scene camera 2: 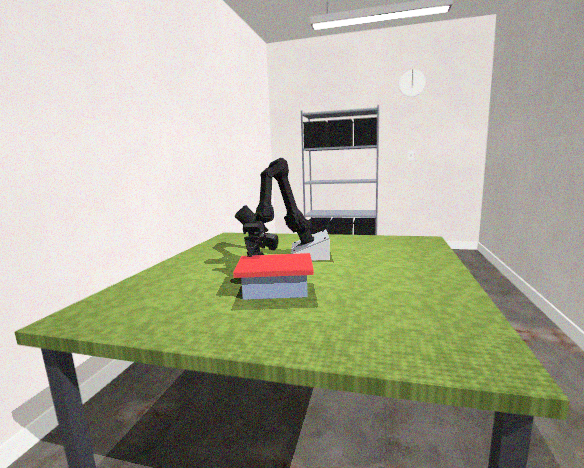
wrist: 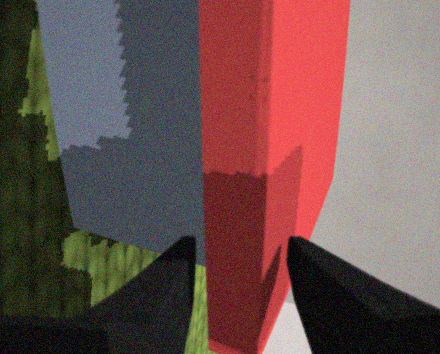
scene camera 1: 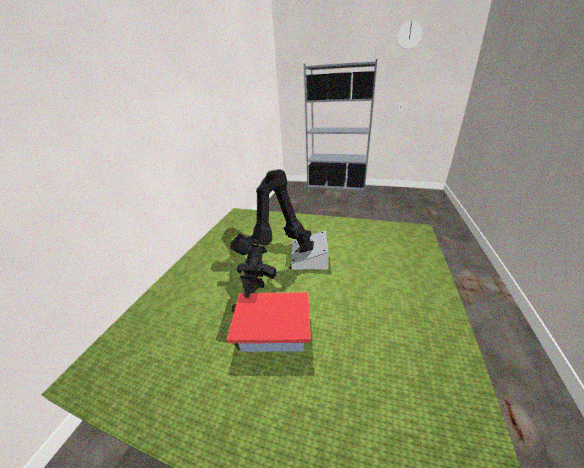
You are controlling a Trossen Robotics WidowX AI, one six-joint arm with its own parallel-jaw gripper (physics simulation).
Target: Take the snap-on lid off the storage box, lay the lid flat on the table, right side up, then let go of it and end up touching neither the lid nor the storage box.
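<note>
The red lid (scene camera 1: pixel 272 317) (scene camera 2: pixel 274 265) (wrist: pixel 306 75) lies right side up on top of the blue-grey storage box (scene camera 1: pixel 272 346) (scene camera 2: pixel 275 290) (wrist: pixel 150 100), overhanging its walls. My gripper (scene camera 1: pixel 247 295) (scene camera 2: pixel 254 254) (wrist: pixel 241 248) is at the lid's far left corner, on the arm's side. Its fingers are partly open and not clamped. In the wrist view one fingertip is on the box-wall side of the lid's rim and the other is on the lid's top side. A narrow gap shows between the left finger and the rim. Contact on the right finger is hard to judge.
The box stands on a green table top (scene camera 1: pixel 390 350) (scene camera 2: pixel 400 320). The arm's pale grey wedge-shaped base (scene camera 1: pixel 315 262) (scene camera 2: pixel 321 250) stands behind the box, a little to the right. A metal shelf rack (scene camera 1: pixel 340 65) (scene camera 2: pixel 378 170) stands against the back wall, beyond the table.
</note>
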